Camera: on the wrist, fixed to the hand. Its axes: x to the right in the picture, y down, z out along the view.
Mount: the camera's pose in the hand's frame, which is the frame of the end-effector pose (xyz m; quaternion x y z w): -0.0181 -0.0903 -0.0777 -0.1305 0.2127 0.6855 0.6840
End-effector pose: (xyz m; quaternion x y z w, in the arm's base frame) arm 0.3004 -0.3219 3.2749 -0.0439 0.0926 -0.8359 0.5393
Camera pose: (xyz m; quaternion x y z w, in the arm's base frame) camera 0.2138 -0.2609 3.2176 0.1409 0.3172 -0.1993 0.9164
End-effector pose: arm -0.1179 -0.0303 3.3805 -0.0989 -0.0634 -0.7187 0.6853
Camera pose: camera -0.2115 -0.0256 3.3048 -0.0477 0.2640 -0.0511 0.9620
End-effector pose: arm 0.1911 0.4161 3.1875 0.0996 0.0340 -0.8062 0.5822
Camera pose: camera 0.1206 0.4751 3.1096 0.1869 0.1840 -0.1267 0.9566
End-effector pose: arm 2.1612 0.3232 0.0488 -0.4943 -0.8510 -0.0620 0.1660
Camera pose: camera 2.1088 0.2419 0.1207 -0.9300 -0.1998 -0.1448 0.2726
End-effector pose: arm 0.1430 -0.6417 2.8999 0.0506 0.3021 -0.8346 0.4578
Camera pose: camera 0.0667 -0.5497 2.8847 0.3595 0.3782 -0.2069 0.8276
